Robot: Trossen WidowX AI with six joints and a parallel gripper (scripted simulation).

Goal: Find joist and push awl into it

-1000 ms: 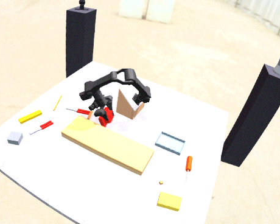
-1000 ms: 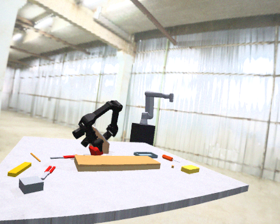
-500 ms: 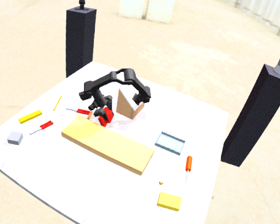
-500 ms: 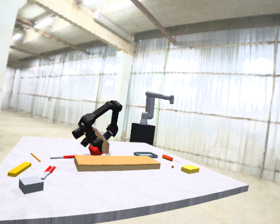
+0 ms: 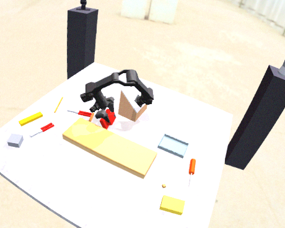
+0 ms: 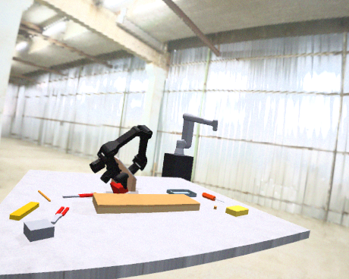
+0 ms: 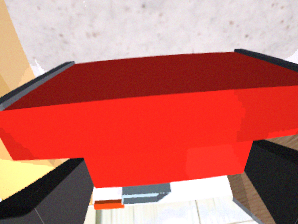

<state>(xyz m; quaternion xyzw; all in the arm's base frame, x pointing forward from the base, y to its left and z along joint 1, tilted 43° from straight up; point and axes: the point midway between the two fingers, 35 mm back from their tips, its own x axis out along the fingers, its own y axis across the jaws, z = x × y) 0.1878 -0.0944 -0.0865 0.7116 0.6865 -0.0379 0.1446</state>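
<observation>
The red stud finder lies 10 mm behind my gripper tip. Round my gripper tip: pencil (400 mm to the right, 50 mm below, 10 mm behind); then tray (410 mm to the left, 40 mm below); then awl (140 mm to the right, 50 mm below, 30 mm behind).
</observation>
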